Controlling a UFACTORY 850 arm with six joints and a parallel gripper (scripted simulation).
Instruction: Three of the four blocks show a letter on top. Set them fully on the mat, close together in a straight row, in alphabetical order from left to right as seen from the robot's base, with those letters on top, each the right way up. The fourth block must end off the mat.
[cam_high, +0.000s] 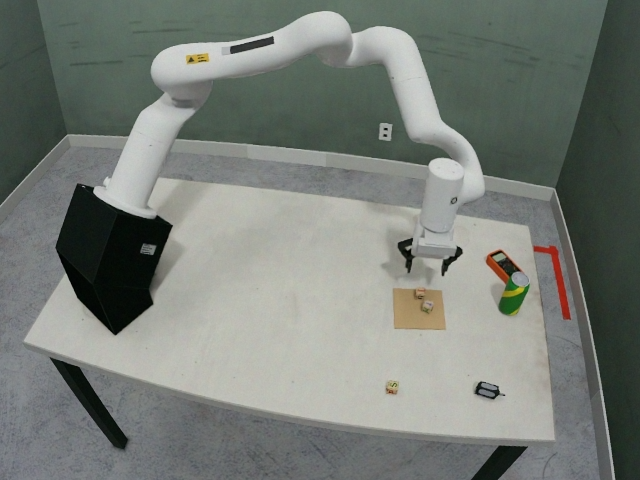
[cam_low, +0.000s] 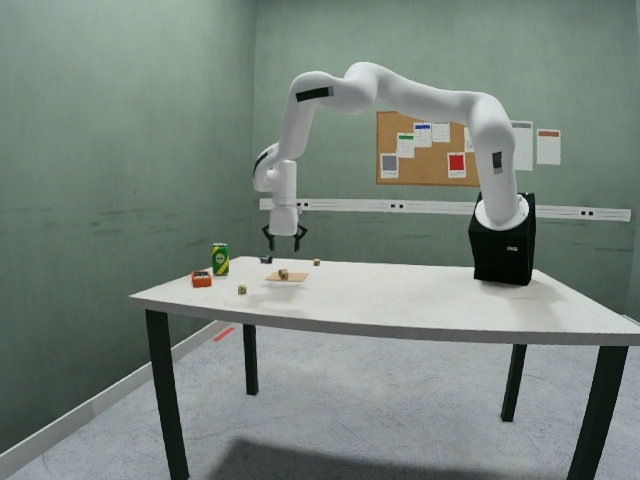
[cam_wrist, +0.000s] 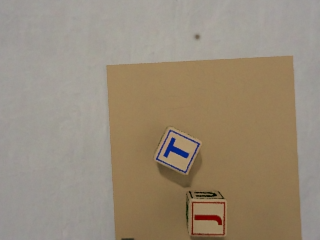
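My gripper is now 110 mm above the tan mat and 40 mm to the left of it. The rest, counted from my hand: yellow can (270 mm ahead, 50 mm below, 10 mm to the left); orange multimeter (260 mm ahead, 160 mm to the left, 100 mm below); small black object (280 mm to the right, 220 mm ahead, 100 mm below).
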